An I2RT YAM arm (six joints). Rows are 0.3 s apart.
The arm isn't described. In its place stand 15 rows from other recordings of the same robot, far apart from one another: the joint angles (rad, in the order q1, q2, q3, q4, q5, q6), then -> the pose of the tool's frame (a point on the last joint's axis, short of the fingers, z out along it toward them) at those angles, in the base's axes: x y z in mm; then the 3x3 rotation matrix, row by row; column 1 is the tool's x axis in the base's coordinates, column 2 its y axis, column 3 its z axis.
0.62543, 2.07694, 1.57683, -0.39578, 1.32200, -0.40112 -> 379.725 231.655 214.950; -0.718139 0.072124 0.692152; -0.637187 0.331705 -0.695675; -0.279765 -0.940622 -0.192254
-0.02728, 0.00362, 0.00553, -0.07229, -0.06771, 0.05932 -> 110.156 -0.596 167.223; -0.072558 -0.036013 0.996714; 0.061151 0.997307 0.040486; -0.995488 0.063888 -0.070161
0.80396, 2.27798, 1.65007, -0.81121, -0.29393, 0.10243 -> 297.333 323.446 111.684; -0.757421 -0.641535 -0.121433; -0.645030 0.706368 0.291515; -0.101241 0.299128 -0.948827
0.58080, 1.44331, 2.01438, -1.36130, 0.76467, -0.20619 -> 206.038 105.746 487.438; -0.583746 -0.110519 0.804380; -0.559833 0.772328 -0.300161; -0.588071 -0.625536 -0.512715
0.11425, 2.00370, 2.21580, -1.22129, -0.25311, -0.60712 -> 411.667 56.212 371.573; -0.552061 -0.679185 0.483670; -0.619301 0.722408 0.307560; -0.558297 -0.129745 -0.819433
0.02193, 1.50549, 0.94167, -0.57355, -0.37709, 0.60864 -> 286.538 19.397 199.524; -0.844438 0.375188 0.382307; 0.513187 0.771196 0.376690; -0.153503 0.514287 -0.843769
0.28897, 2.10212, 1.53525, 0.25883, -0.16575, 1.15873 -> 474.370 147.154 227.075; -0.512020 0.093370 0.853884; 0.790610 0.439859 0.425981; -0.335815 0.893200 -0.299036
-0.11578, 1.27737, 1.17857, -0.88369, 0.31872, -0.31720 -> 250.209 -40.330 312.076; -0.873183 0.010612 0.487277; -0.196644 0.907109 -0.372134; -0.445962 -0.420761 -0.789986
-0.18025, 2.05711, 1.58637, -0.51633, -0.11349, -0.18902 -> 442.673 -76.569 197.989; -0.828206 -0.039603 0.559022; -0.038840 0.999158 0.013242; -0.559076 -0.010745 -0.829047
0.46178, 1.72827, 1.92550, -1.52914, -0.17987, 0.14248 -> 279.789 146.356 375.151; -0.928650 -0.347911 0.128711; -0.306107 0.914692 0.263887; -0.209541 0.205660 -0.955927
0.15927, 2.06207, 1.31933, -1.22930, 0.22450, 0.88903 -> 320.303 43.424 124.708; -0.759484 0.554212 -0.340637; 0.644683 0.711251 -0.280189; 0.086994 -0.432402 -0.897475
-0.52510, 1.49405, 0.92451, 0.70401, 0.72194, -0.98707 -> 280.883 -189.920 308.641; -0.722824 0.616454 0.312267; -0.304988 0.120903 -0.944651; -0.620087 -0.778054 0.100619
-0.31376, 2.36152, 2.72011, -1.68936, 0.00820, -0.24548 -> 420.408 -136.720 334.891; -0.971667 0.076642 0.223584; 0.059798 0.994905 -0.081169; -0.228666 -0.065499 -0.971299
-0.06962, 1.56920, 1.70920, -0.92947, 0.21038, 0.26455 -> 329.120 -30.403 393.846; -0.627472 0.392459 0.672499; 0.300086 0.918854 -0.256234; -0.718490 0.041028 -0.694326
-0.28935, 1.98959, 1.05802, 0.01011, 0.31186, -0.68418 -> 367.704 -120.864 107.928; -0.875594 -0.134240 0.464021; -0.366974 0.809512 -0.458279; -0.314112 -0.571550 -0.758066
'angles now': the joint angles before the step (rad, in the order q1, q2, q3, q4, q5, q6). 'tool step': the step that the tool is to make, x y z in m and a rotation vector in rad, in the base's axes. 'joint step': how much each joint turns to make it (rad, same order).
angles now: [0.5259 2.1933 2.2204 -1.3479 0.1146 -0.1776]
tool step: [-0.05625 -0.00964 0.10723 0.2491 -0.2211 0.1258]
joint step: [0.0396 -0.2559 0.0096 0.0552 -0.1240 -0.0401]
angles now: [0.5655 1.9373 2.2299 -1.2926 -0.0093 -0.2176]
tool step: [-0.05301 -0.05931 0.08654 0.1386 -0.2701 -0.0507]
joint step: [-0.0686 -0.2460 0.0000 0.0568 0.0015 -0.0244]
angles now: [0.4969 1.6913 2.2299 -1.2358 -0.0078 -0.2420]
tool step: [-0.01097 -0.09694 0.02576 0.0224 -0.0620 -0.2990]
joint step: [-0.2991 -0.1076 -0.0003 -0.0416 0.0000 0.0000]
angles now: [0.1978 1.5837 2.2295 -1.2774 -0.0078 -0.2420]
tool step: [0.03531 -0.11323 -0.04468 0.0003 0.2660 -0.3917]
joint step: [-0.3941 0.1244 -0.0003 -0.1396 -0.0004 0.0003]
